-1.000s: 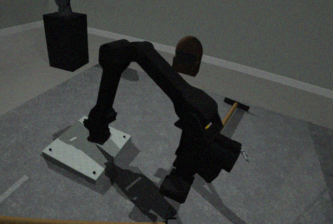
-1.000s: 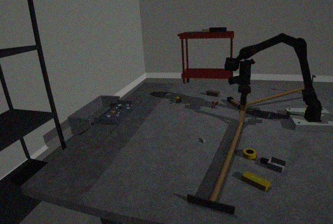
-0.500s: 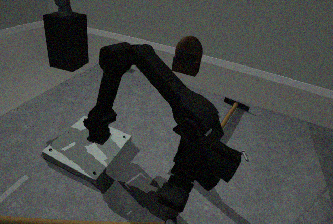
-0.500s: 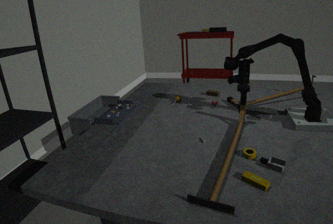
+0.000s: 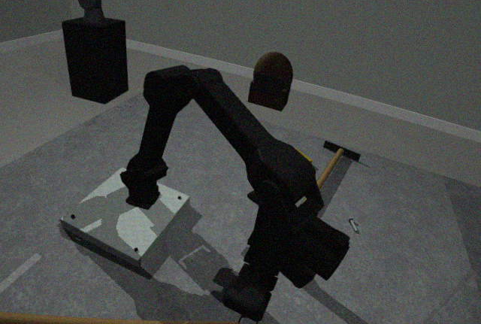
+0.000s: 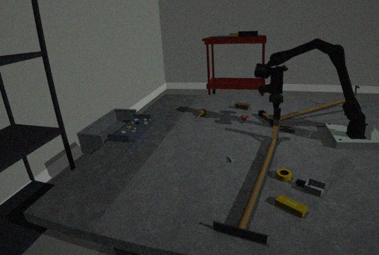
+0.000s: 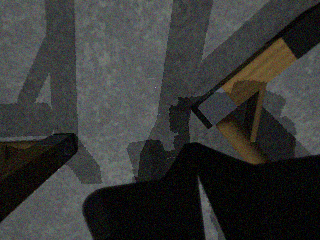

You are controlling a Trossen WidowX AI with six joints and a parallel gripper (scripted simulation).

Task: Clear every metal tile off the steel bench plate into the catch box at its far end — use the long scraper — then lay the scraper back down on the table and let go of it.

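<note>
The yellow tape roll lies 3 cm ahead of my gripper tip, 43 cm to the left of it and 7 cm below it. Also, from my gripper tip: long scraper (10 cm ahead, 42 cm to the left, 2 cm below); then wooden block (15 cm ahead, 26 cm to the right, 7 cm below); then grey clamp (4 cm behind, 49 cm to the left, 7 cm below).
</note>
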